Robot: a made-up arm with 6 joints.
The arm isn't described. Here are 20 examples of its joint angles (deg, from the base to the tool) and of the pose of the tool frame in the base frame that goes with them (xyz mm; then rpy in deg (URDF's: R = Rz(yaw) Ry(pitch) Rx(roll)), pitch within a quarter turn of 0, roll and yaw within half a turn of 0).
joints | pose
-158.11 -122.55 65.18 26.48 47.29 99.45 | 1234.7 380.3 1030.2 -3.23 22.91 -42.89
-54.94 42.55 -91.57 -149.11 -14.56 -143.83 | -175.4 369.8 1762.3 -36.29 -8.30 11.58
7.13 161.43 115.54 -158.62 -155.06 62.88 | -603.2 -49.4 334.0 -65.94 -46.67 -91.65
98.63 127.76 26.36 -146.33 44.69 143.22 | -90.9 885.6 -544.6 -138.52 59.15 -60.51
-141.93 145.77 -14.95 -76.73 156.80 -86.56 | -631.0 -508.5 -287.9 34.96 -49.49 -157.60
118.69 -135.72 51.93 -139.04 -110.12 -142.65 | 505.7 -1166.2 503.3 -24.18 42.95 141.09
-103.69 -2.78 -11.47 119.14 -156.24 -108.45 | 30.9 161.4 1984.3 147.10 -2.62 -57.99
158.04 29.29 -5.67 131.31 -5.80 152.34 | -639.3 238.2 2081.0 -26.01 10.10 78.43
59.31 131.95 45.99 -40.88 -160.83 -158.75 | 185.7 389.4 -461.6 -5.26 -16.88 -58.01
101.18 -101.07 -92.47 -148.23 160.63 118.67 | 94.0 -339.4 -147.4 -3.44 9.95 8.98
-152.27 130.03 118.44 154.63 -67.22 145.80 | 495.6 275.7 90.7 48.00 -18.97 164.72
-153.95 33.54 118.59 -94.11 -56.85 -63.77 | -589.1 -439.9 212.3 -120.93 -5.69 -164.18
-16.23 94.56 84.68 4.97 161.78 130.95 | 461.4 -81.6 -150.5 -14.60 12.25 108.16
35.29 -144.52 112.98 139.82 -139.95 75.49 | -534.2 -442.7 955.1 -113.44 6.47 -84.38
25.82 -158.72 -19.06 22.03 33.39 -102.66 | -366.4 -113.4 -818.3 145.06 6.48 -75.84
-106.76 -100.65 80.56 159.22 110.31 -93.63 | 371.0 868.4 1329.4 -129.53 -9.81 -34.05
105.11 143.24 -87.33 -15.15 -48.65 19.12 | -347.5 1029.0 848.8 -9.90 9.92 114.05
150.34 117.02 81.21 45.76 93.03 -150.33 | -90.2 -91.4 -380.6 67.84 44.68 -3.59
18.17 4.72 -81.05 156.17 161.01 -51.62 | -649.0 -183.0 1385.1 145.31 -51.43 68.49
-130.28 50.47 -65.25 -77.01 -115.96 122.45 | 8.6 -247.8 1806.8 -119.31 14.08 -132.60
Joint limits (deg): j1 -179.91..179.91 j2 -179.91..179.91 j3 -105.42..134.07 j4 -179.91..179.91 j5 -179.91..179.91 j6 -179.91..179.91
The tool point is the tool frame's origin. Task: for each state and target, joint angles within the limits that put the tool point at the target. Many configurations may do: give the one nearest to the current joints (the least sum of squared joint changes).
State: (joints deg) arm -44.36 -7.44 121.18 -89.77 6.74 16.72
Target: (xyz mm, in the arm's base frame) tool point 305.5 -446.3 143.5
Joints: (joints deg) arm -55.77 27.86 133.78 -89.68 7.00 16.58
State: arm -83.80 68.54 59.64 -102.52 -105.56 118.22
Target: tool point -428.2 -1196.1 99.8
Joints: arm -117.85 90.78 32.27 -100.37 -75.50 117.65
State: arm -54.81 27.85 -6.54 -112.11 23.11 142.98
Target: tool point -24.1 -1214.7 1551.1
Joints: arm -89.29 35.05 29.50 -108.14 40.52 142.72
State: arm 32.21 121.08 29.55 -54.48 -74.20 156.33
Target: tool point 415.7 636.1 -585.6
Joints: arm 47.57 133.33 26.56 -55.65 -64.47 156.82
